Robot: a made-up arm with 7 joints. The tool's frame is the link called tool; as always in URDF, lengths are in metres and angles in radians.
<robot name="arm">
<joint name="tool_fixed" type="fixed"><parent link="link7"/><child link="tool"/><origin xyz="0 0 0" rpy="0 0 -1.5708"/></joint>
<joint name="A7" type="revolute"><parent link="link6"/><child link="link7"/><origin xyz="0 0 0" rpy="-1.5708 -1.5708 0"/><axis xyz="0 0 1"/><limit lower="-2.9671" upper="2.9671"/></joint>
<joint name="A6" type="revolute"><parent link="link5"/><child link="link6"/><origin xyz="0 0 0" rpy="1.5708 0 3.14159"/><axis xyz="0 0 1"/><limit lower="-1.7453" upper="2.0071"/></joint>
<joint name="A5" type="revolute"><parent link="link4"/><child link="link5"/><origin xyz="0.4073 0.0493 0" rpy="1.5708 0 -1.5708"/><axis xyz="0 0 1"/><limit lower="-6.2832" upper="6.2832"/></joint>
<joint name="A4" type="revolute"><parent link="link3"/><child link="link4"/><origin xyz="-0.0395 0 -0.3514" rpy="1.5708 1.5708 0"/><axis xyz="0 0 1"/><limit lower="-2.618" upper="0.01"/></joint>
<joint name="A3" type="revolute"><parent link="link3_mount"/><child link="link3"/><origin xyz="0 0 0" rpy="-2.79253 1.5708 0"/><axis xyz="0 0 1"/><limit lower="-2.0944" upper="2.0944"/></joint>
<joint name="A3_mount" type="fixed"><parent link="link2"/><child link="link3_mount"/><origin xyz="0 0 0"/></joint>
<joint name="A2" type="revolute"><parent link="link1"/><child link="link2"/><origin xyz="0 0 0" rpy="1.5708 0 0"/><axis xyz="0 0 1"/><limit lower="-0.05" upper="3.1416"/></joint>
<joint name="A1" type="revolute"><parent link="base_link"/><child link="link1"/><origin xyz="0 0 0" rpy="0 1.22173 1.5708"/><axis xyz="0 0 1"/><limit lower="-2.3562" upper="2.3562"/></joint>
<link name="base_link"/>
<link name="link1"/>
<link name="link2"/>
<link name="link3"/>
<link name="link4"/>
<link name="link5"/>
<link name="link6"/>
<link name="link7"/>
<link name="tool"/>
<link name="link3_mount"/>
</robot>
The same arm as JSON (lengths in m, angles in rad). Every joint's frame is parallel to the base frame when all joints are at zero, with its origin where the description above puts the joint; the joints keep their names.
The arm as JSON. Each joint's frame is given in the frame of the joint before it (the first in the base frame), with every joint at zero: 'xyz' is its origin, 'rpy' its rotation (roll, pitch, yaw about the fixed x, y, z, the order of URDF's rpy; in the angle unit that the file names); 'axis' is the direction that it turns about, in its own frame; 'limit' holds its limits. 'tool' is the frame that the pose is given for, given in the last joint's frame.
{"units": {"length": "m", "angle": "rad"}, "joints": [
  {"name": "A1", "type": "revolute", "origin": {"xyz": [0.0, 0.0, 0.0], "rpy": [0.0, 0.0, 0.0]}, "axis": [0.0, 0.9397, 0.342], "limit": {"lower": -2.3562, "upper": 2.3562}},
  {"name": "A2", "type": "revolute", "origin": {"xyz": [0.0, 0.0, 0.0], "rpy": [0.0, 0.0, 0.0]}, "axis": "+x", "limit": {"lower": -0.05, "upper": 3.1416}},
  {"name": "A3", "type": "revolute", "origin": {"xyz": [0.0, 0.0, 0.0], "rpy": [0.0, 0.0, 0.0]}, "axis": "+z", "limit": {"lower": -2.0944, "upper": 2.0944}},
  {"name": "A4", "type": "revolute", "origin": {"xyz": [0.0395, 0.0, -0.3514], "rpy": [0.0, 0.0, 0.0]}, "axis": "+y", "limit": {"lower": -2.618, "upper": 0.01}},
  {"name": "A5", "type": "revolute", "origin": {"xyz": [-0.0493, 0.0, -0.4073], "rpy": [0.0, 0.0, 0.0]}, "axis": "+z", "limit": {"lower": -6.2832, "upper": 6.2832}},
  {"name": "A6", "type": "revolute", "origin": {"xyz": [0.0, 0.0, 0.0], "rpy": [0.0, 0.0, 0.0]}, "axis": "+y", "limit": {"lower": -1.7453, "upper": 2.0071}},
  {"name": "A7", "type": "revolute", "origin": {"xyz": [0.0, 0.0, 0.0], "rpy": [0.0, 0.0, 0.0]}, "axis": "+z", "limit": {"lower": -2.9671, "upper": 2.9671}}
], "tool": {"origin": {"xyz": [0.0, 0.0, 0.0], "rpy": [0.0, 0.0, 0.0]}}}

